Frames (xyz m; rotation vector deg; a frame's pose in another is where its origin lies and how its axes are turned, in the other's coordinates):
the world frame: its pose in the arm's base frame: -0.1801 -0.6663 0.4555 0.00 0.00 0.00
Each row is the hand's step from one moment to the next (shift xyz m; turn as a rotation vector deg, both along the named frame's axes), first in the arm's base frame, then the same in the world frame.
Working: the arm's base frame: its pose in the world frame: 0.1801 0.6663 -0.4555 0.00 0.00 0.00

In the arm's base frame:
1: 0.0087 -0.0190 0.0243 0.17 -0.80 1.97
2: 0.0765 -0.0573 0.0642 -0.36 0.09 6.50
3: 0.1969 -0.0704 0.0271 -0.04 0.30 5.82
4: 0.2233 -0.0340 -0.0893 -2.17 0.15 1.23
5: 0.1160 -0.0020 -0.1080 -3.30 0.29 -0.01
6: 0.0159 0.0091 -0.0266 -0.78 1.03 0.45
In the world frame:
1: 0.0087 -0.0190 0.0243 0.17 -0.80 1.97
2: 0.0765 -0.0573 0.0642 -0.36 0.09 6.50
3: 0.1969 -0.0704 0.0271 -0.04 0.30 5.82
4: 0.2233 -0.0340 -0.0893 -2.17 0.15 1.23
5: 0.1160 -0.0020 -0.1080 -3.30 0.29 -0.01
6: 0.0159 0.0091 -0.0266 -0.78 1.03 0.45

